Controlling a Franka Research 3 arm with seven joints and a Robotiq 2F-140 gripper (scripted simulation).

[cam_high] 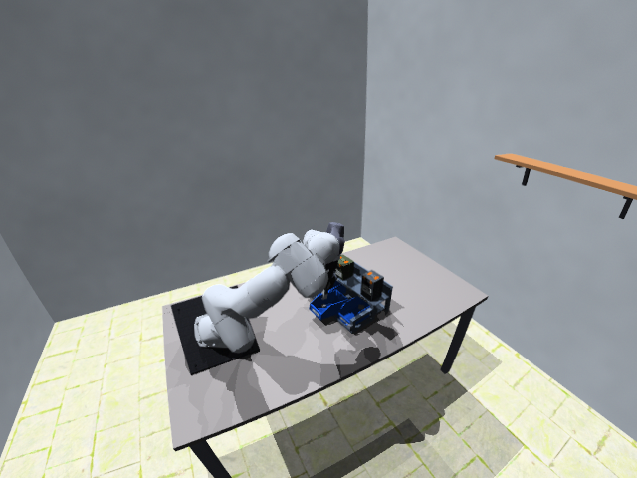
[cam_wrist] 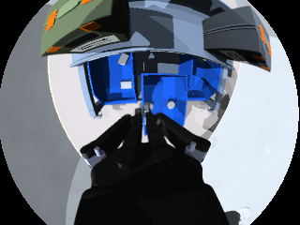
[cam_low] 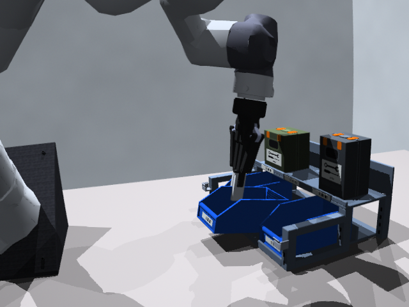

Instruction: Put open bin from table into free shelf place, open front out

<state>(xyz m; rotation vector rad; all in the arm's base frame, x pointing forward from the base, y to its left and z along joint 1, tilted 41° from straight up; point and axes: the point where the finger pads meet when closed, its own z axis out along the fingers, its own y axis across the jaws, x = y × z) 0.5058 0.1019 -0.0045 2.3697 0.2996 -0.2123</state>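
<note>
My hand is 130 mm short of the shelf floor, 10 mm to the left of it and 100 mm above it. The rest, counted from my hand: green case 150 mm ahead, 120 mm to the left, 50 mm above; then black box 210 mm ahead, 110 mm to the right, 60 mm above.
</note>
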